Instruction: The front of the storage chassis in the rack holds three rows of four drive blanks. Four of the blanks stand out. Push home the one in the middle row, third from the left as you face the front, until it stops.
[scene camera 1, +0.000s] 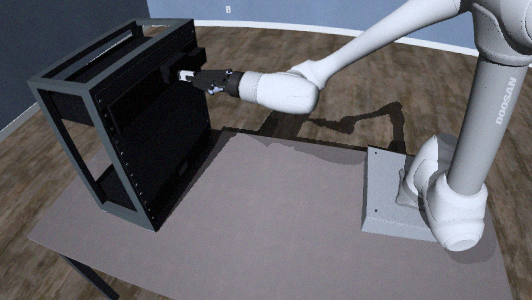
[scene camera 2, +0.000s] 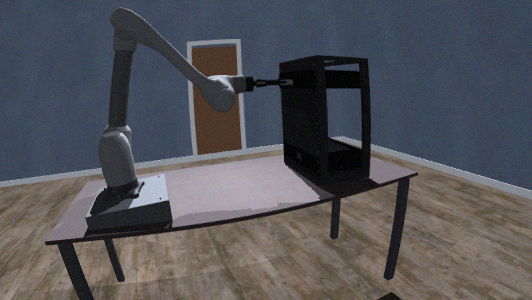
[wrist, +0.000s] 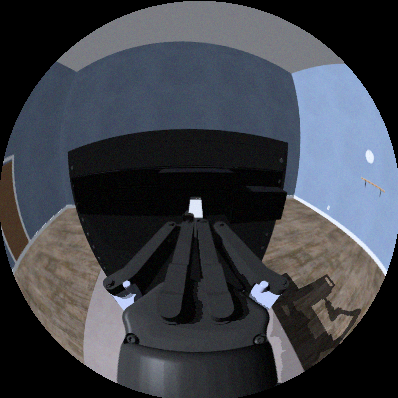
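Pixels of known places: gripper, fingertip midpoint: (scene camera 1: 178, 74) (scene camera 2: 292, 82) (wrist: 195, 204); arm's base at its link origin: (scene camera 1: 418, 193) (scene camera 2: 124, 192).
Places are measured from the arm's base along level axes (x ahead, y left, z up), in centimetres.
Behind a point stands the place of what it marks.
The black storage chassis (scene camera 1: 131, 104) {x 86.0, y 38.4, z 43.1 cm} (wrist: 125, 192) {x 86.6, y 30.5, z 43.1 cm} sits in the upper part of the rack (scene camera 1: 60, 86) {x 98.9, y 49.4, z 53.5 cm} (scene camera 2: 321, 115) {x 91.5, y -1.5, z 26.4 cm}. Its rows and single blanks are too dark to tell apart. Dark blocks stand out from its front: one block (scene camera 1: 171, 68) {x 83.7, y 21.8, z 46.1 cm} beside the fingertips, and another block (scene camera 1: 198, 56) {x 84.8, y 6.3, z 42.8 cm} (wrist: 265, 203) {x 84.8, y 5.9, z 41.9 cm} farther right as one faces the front. My gripper (scene camera 1: 186, 76) {x 84.8, y 17.8, z 41.7 cm} (scene camera 2: 287, 82) {x 84.8, y 17.8, z 41.7 cm} (wrist: 195, 204) {x 84.8, y 17.8, z 41.7 cm} is shut and empty, level, with its pale fingertips at the chassis front. Whether they touch a blank, and which one, I cannot tell; the fingers hide part of the front.
The rack stands on the table (scene camera 1: 260, 210) {x 56.0, y 23.3, z -7.2 cm} (scene camera 2: 225, 187) {x 48.4, y 16.2, z -7.2 cm}. The arm's base plate (scene camera 1: 395, 220) {x 7.9, y 16.5, z 1.0 cm} (scene camera 2: 130, 212) {x 7.2, y -20.4, z -1.7 cm} is at the table's other end. A dark panel (wrist: 180, 145) {x 88.8, y 20.4, z 50.7 cm} spans the rack above the chassis. The arm reaches to the rack high above the table.
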